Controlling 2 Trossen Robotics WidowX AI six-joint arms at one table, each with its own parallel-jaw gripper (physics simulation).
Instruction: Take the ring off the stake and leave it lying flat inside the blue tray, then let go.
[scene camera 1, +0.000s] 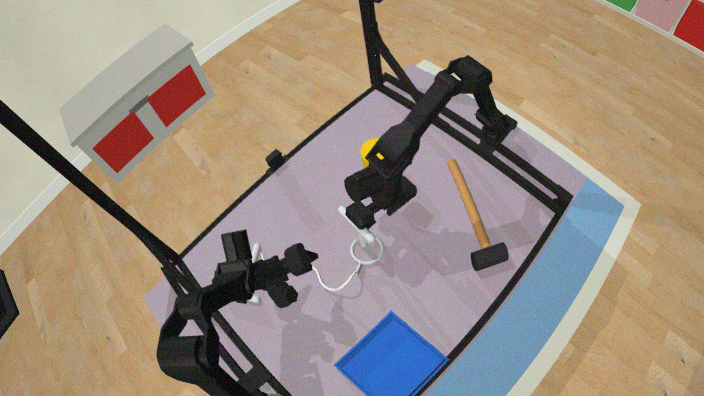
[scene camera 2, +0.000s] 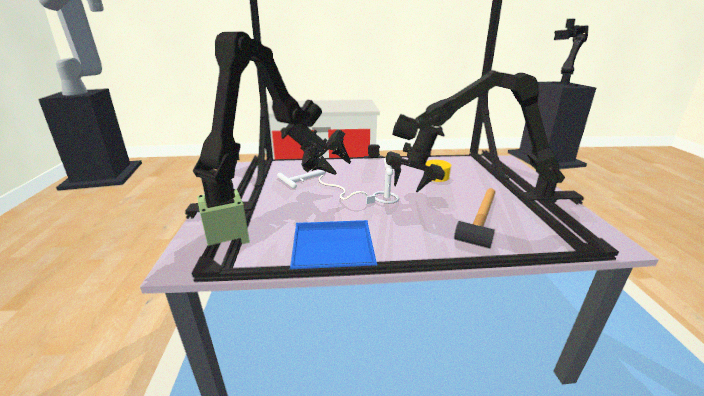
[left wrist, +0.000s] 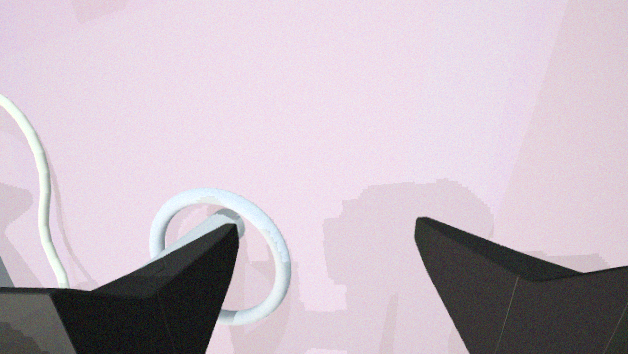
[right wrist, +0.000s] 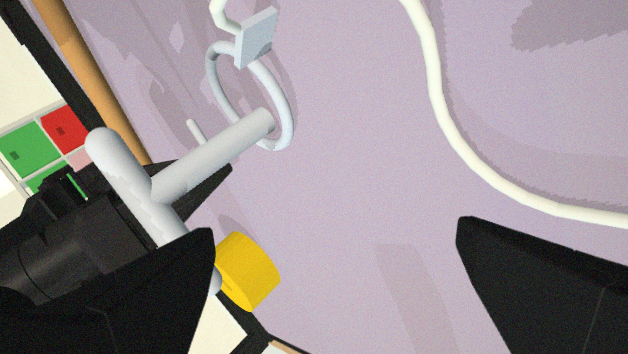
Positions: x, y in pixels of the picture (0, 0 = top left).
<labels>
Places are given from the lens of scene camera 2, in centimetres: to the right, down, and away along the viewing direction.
my left gripper (scene camera 2: 405, 188): 18, -3, 110
my right gripper (scene camera 2: 343, 168): -3, -9, 108
</labels>
